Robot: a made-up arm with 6 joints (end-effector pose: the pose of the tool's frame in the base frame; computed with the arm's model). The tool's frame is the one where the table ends.
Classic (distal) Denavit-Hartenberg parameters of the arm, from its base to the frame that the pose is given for. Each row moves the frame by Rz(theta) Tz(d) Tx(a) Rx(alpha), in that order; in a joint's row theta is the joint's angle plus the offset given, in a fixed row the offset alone. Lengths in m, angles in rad.
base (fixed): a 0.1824; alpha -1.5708; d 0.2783; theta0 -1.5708
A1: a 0.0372; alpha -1.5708; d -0.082; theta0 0
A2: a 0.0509; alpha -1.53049; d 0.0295; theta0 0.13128
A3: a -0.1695; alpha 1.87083; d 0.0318; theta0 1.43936
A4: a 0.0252; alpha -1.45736; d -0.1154; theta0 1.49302
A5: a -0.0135; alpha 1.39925; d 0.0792; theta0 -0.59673
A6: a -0.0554; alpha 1.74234; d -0.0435; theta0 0
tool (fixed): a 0; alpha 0; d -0.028; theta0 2.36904
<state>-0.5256 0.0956 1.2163 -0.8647 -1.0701 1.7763</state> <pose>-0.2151 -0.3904 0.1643 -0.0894 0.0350 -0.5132</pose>
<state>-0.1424 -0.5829 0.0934 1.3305 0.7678 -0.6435</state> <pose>-0.0848 -0.1078 0.0569 0.3502 -0.4684 -0.0997</pose>
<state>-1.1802 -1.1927 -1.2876 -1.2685 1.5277 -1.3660</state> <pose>-0.3265 -0.2138 0.3993 2.0020 -2.0941 0.0837</pose>
Working (the frame after each row of the table, in the pose's form):
after base (fixed): 0.0000 -0.1824 0.2783 -1.2092 1.2092 -1.2092
after A1: -0.0820 -0.1966 0.3127 1.4908 -1.4908 0.9984
after A2: -0.0376 -0.2333 0.3244 0.4215 -0.5054 -0.0894
after A3: -0.1988 -0.2373 0.2634 2.1968 -0.3365 0.5747
after A4: -0.2134 -0.1522 0.3441 0.8021 -0.7443 0.1052
after A5: -0.2603 -0.2126 0.3686 1.5223 -0.2412 1.5851
after A6: -0.3303 -0.2196 0.3722 2.7724 1.0966 -0.3053

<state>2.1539 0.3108 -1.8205 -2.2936 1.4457 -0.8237</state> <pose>-0.2363 -0.2645 0.2844 0.9962 0.1245 1.6144</pose>
Working (the frame after each row of the table, in the pose's form):
after base (fixed): 0.0000 -0.1824 0.2783 -1.2092 1.2092 -1.2092
after A1: -0.0820 -0.1619 0.2472 -0.7699 0.7699 1.4301
after A2: -0.1038 -0.1120 0.2251 -1.4513 -0.6457 2.3204
after A3: -0.0675 -0.2499 0.3221 -0.0413 1.0135 1.6831
after A4: -0.1117 -0.3088 0.2297 -1.6247 -0.0080 1.4404
after A5: -0.1708 -0.2594 0.2527 -0.8226 1.6101 0.9132
after A6: -0.2181 -0.2763 0.3020 0.2336 0.8715 -0.5839

